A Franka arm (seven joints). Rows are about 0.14 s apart.
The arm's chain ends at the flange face. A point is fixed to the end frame.
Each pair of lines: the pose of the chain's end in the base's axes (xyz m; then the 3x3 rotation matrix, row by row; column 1 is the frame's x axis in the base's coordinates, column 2 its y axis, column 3 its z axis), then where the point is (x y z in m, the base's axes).
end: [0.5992, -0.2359, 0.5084], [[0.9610, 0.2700, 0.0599], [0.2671, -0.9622, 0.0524], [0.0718, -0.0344, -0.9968]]
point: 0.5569 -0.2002 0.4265
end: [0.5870, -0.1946, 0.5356], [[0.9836, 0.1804, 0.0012], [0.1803, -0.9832, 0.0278], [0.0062, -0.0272, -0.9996]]
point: 0.5429 -0.1567 0.4556
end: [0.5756, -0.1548, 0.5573], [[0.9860, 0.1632, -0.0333], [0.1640, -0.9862, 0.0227], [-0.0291, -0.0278, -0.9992]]
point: 0.5294 -0.1166 0.4786
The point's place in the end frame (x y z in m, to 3 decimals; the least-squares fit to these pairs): -0.037 -0.043 0.081
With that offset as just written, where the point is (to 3 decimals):
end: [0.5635, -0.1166, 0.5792], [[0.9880, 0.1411, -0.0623], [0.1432, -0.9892, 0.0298], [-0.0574, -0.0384, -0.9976]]
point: 0.516 -0.077 0.502
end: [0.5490, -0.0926, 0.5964], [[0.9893, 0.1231, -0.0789], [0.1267, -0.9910, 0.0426], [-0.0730, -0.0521, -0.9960]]
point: 0.501 -0.051 0.521
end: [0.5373, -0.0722, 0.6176], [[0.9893, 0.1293, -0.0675], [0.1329, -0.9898, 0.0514], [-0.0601, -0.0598, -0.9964]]
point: 0.490 -0.030 0.542
